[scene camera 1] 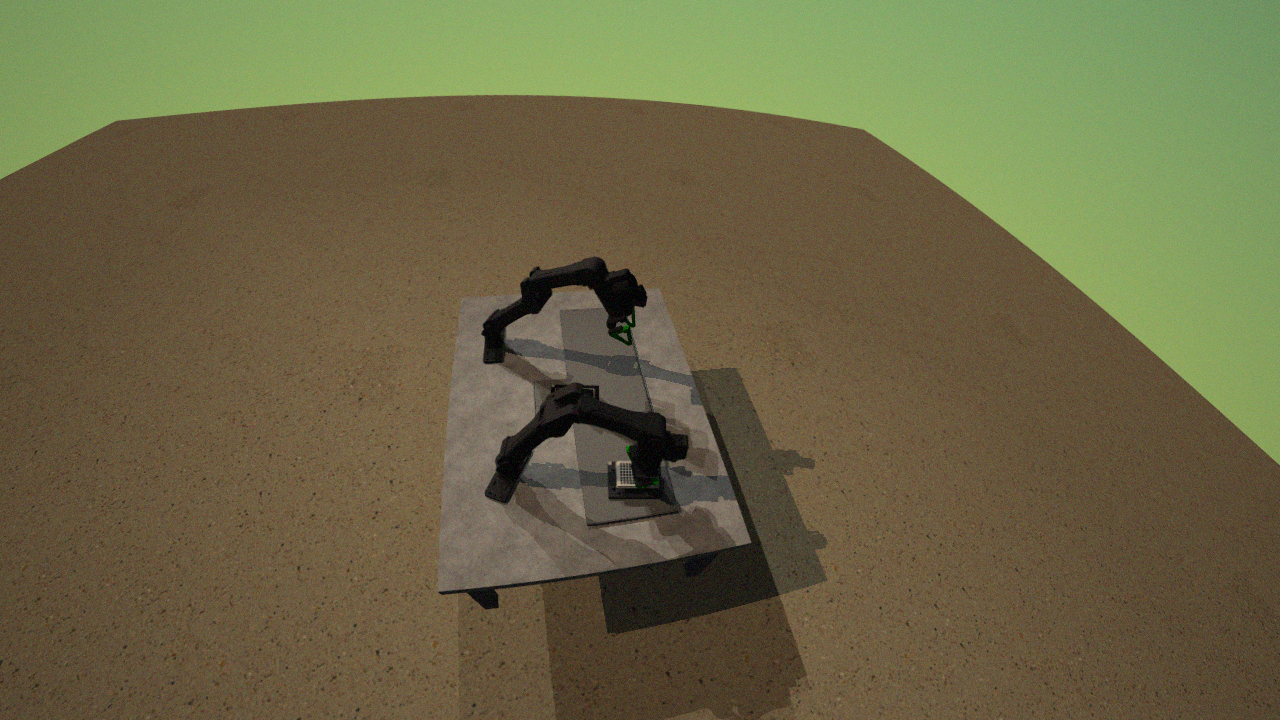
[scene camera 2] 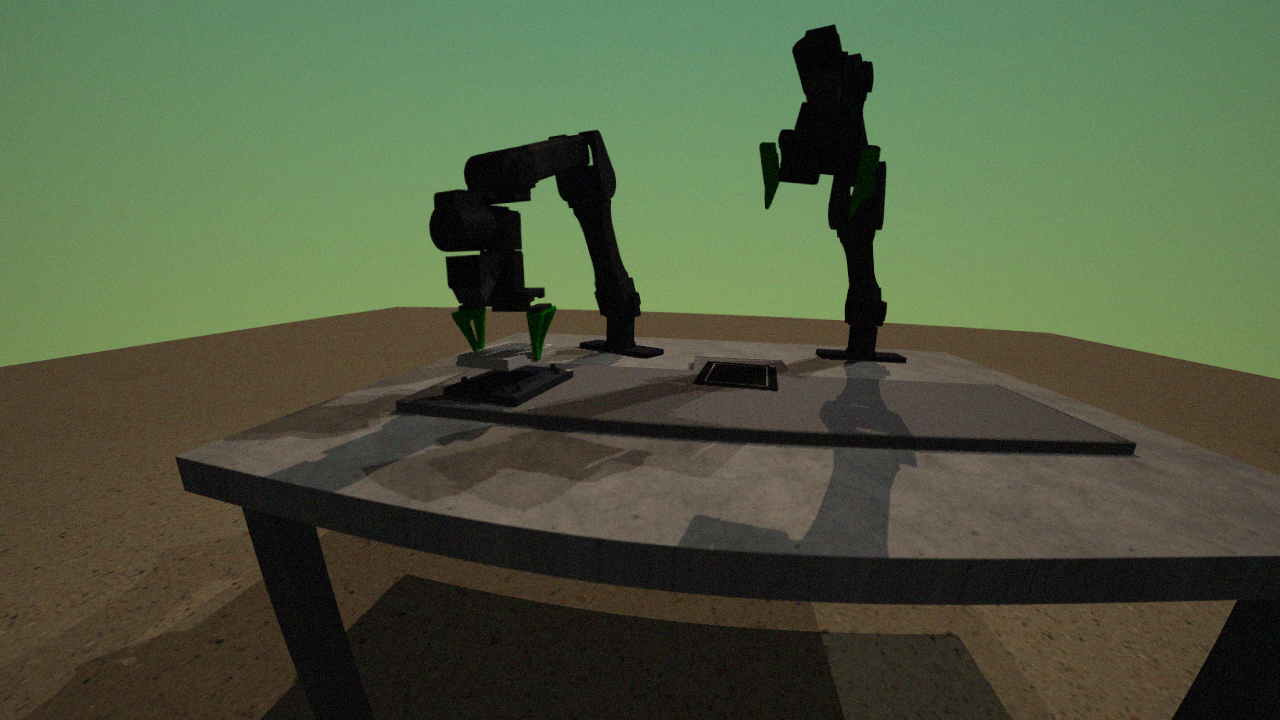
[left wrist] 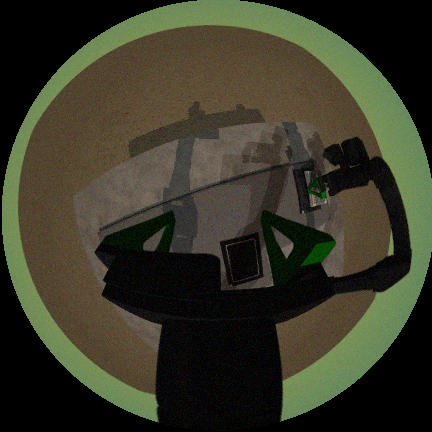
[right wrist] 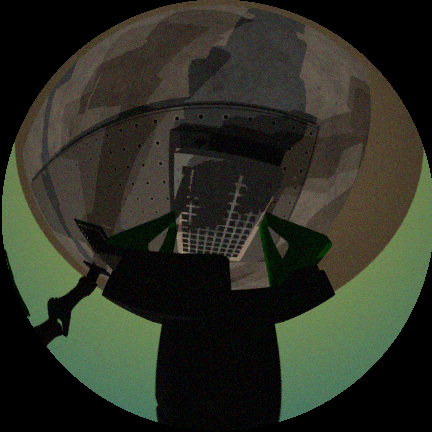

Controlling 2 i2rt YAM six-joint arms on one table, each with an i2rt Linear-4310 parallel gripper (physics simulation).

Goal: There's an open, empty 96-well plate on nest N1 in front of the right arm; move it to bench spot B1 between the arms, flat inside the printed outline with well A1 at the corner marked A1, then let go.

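Note:
The white 96-well plate is held flat between the green fingers of my right gripper, a little above the black nest N1. The right gripper is shut on the plate's long sides. Spot B1 is a dark rectangle with a pale printed outline, between the arm bases, with nothing on it. My left gripper is open and empty, high above the table's far end. The A1 mark is too small to read.
A grey perforated board lies along the table and carries the nest and B1. Arm shadows fall across it. Brown floor surrounds the table.

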